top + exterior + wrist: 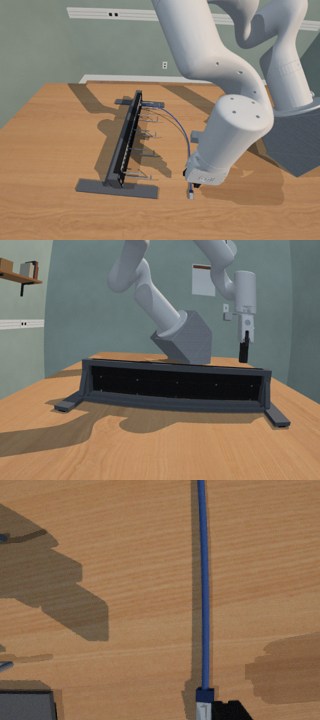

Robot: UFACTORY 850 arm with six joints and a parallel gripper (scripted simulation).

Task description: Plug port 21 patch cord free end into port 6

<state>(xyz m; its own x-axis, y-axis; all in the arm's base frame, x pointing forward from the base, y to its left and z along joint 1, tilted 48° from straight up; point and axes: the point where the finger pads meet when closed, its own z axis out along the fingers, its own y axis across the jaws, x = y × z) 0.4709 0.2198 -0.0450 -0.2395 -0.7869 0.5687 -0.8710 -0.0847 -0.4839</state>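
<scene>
Right now the clear plug is 10 mm ahead of my hand, 20 mm to the left of it and 90 mm below it.
</scene>
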